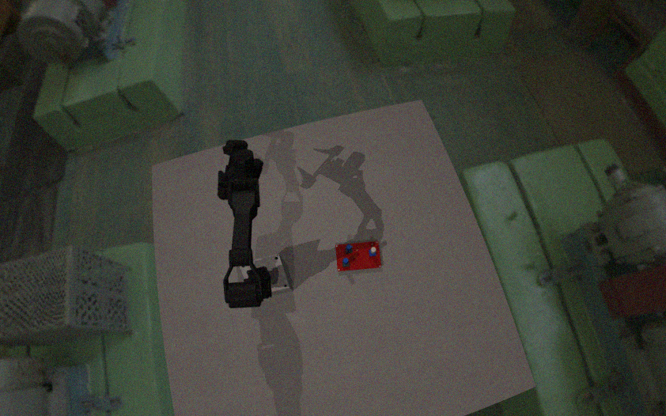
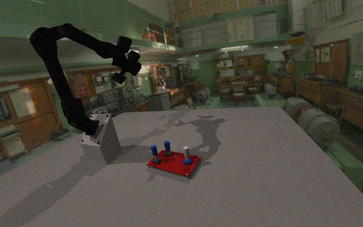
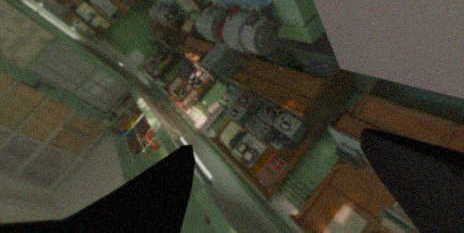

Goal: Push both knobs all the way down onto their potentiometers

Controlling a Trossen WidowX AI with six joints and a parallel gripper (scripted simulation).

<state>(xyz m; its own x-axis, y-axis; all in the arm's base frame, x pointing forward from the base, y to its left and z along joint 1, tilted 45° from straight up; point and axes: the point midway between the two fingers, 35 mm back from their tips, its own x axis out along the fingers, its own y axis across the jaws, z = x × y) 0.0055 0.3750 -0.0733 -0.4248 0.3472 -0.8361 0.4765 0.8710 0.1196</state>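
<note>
My gripper tip is now 33 cm short of the blue knob, 31 cm to the left of it and 28 cm above it.
</note>
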